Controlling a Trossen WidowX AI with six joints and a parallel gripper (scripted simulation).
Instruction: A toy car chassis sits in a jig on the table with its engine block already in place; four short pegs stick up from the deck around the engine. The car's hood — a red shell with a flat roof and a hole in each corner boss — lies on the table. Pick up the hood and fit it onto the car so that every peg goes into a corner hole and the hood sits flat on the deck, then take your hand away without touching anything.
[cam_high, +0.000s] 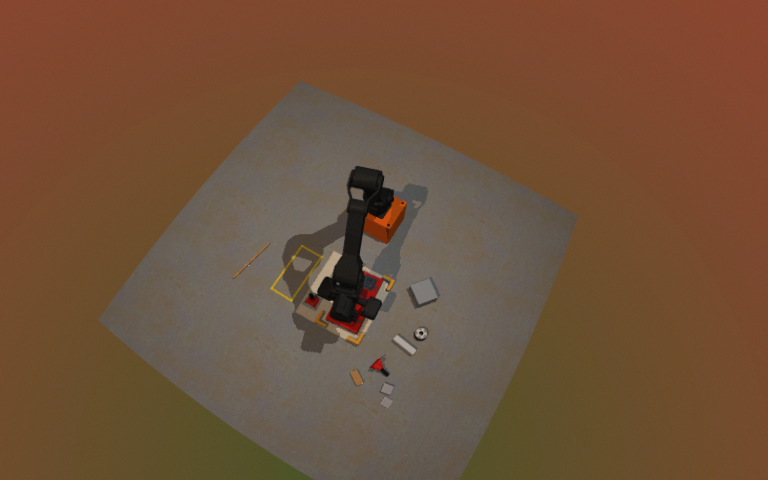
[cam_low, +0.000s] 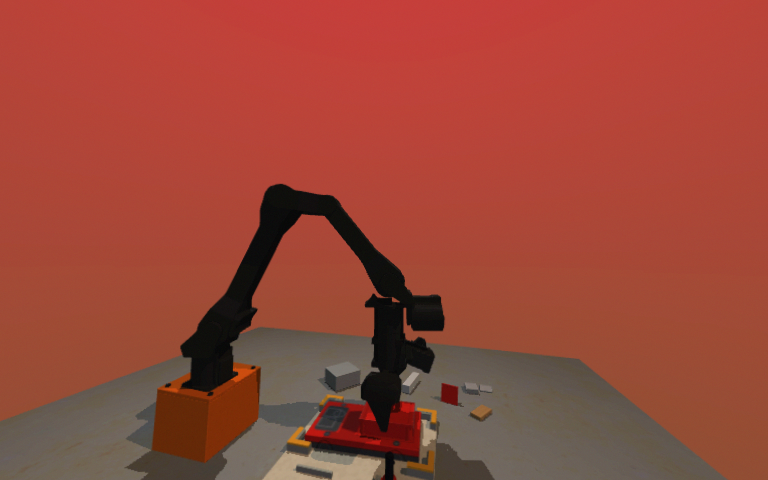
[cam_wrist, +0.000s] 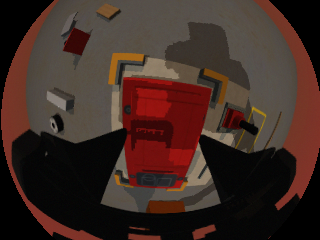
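The red hood is right at my gripper tip. The rest, counted from my gripper tip: tan tile: 170 mm ahead, 130 mm to the left, 40 mm below; then grey bar: 10 mm ahead, 210 mm to the left, 30 mm below; then grey engine block: 20 mm below.
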